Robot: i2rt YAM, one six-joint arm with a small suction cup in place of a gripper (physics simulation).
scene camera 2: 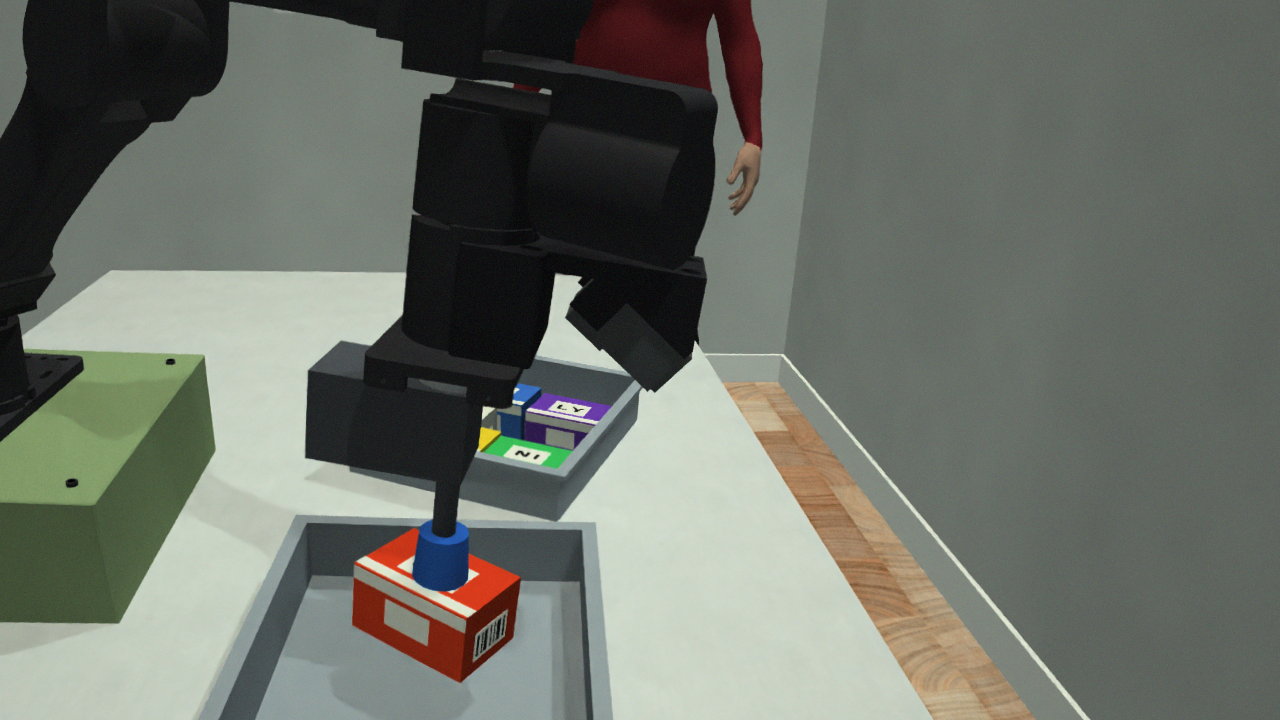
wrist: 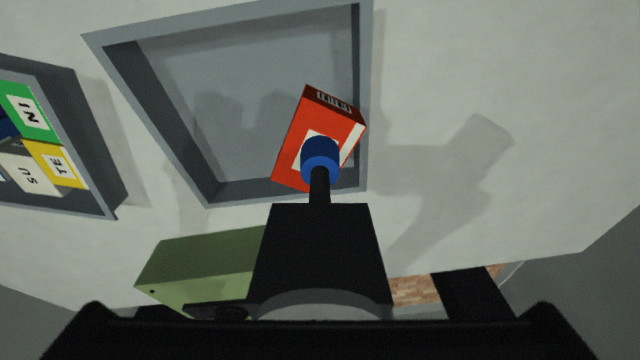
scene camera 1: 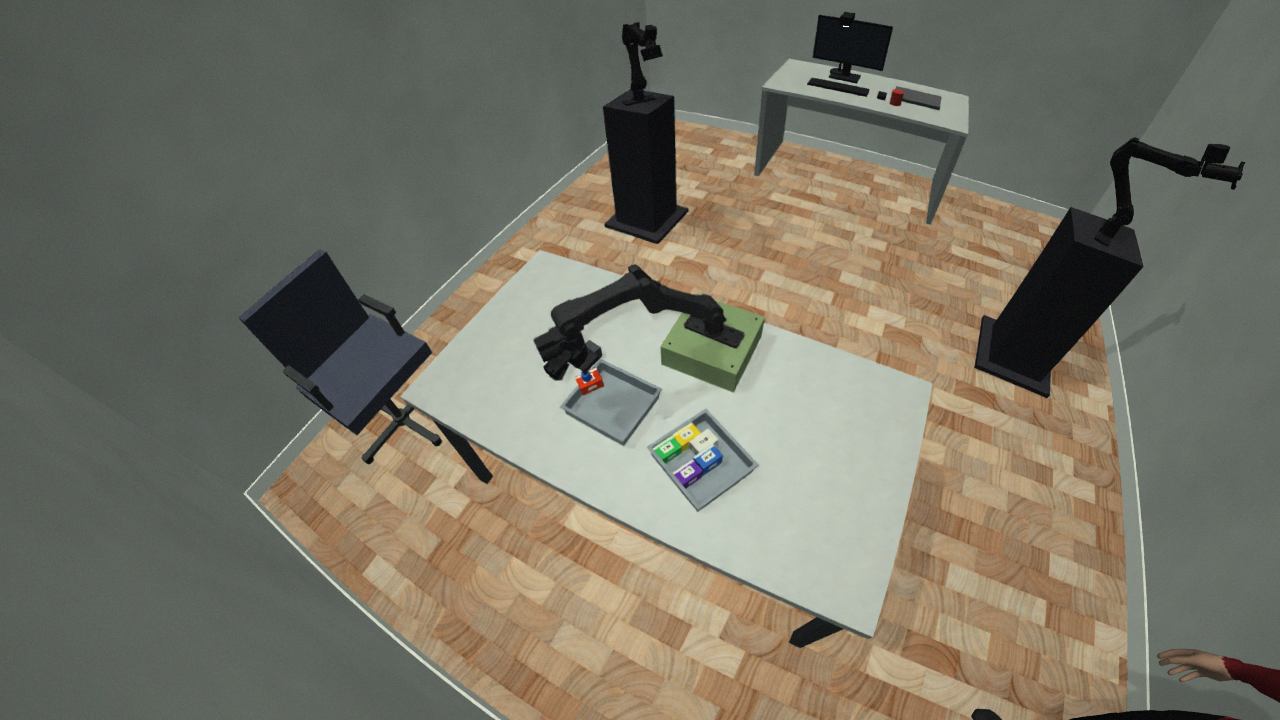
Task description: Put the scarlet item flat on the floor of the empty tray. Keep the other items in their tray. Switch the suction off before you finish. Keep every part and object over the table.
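Where they show: hand, tool point: (scene camera 2: 438, 591) (wrist: 319, 147) (scene camera 1: 587, 379); arm's base, link origin: (wrist: 233, 306) (scene camera 1: 713, 330).
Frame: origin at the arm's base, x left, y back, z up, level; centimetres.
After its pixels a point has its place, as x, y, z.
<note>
The scarlet box (scene camera 1: 589, 385) {-22.4, -40.3, 2.5} (scene camera 2: 447, 642) {-27.6, -39.2, 1.0} (wrist: 299, 125) {-23.4, -41.0, 2.7} hangs from my blue suction cup (scene camera 1: 586, 376) (scene camera 2: 440, 557) (wrist: 320, 159), which is on its labelled top face. The box looks about level and is turned at an angle to the walls. It is above the floor of the otherwise empty grey tray (scene camera 1: 617, 413) {-14.7, -38.6, -10.0} (scene camera 2: 546, 644) {-14.3, -44.6, -10.0} (wrist: 367, 65) {-29.8, -42.1, -5.3}; its shadow shows on that floor. The second grey tray (scene camera 1: 735, 462) {26.0, -35.7, -9.9} (scene camera 2: 501, 490) {4.5, -41.0, -8.4} (wrist: 95, 150) {6.4, -36.5, -8.4} holds a green box (scene camera 1: 666, 449) {6.7, -43.8, -5.9} (wrist: 44, 127) {6.5, -41.4, -5.9}, a yellow one (scene camera 1: 687, 435) {10.0, -36.7, -5.6}, a white one (scene camera 1: 704, 440) {15.2, -35.8, -5.5}, a blue one (scene camera 1: 708, 459) {19.3, -41.0, -5.0} and a purple one (scene camera 1: 687, 472) {15.9, -47.4, -5.6}.
The green base block (scene camera 1: 702, 362) {2.6, -13.3, -0.7} (scene camera 2: 143, 483) {-4.0, -13.8, -3.7} (wrist: 200, 252) {2.5, -13.4, -5.7} carries the arm and stands beside the trays on the white table (scene camera 1: 796, 519) {49.3, -43.4, -10.3}. The two trays stand apart, with a gap of table between them. An office chair (scene camera 1: 358, 358) is beyond one table end.
</note>
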